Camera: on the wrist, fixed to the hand. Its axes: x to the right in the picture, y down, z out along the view.
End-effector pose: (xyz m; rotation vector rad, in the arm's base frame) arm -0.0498 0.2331 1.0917 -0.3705 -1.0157 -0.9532
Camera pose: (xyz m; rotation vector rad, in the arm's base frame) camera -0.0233 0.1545 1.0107 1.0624 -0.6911 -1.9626
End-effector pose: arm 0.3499 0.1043 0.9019 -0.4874 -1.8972 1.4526
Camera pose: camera 0.4476 0.1518 0.9425 0.4892 -0.9416 0.4401
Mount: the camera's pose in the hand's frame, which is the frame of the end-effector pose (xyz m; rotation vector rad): -0.0245 -0.0348 -0.1079 0.3138 0.6524 -1.4560
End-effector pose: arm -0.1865 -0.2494 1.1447 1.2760 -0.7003 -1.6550
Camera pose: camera -0.0936 -0.2030 1.0929 -2.3383 -0.5242 1.6529
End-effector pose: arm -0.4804 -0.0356 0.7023 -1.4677 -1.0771 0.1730
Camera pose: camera -0.4397 -0.1348 0.7464 -0.1559 -1.2191 -1.0392
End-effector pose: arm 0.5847 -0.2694 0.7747 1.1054 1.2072 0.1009
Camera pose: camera 0.4741 -0.2343 0.7735 0.1916 2.4107 -0.9277
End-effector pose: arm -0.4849 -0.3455 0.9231 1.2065 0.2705 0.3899
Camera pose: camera -0.5455 -0.2749 0.8539 0.8592 1.6798 -0.5859
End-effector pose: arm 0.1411 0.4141 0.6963 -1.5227 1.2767 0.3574
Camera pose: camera 0.1202 0.3314 0.7749 -1.9155 0.3263 -1.2777
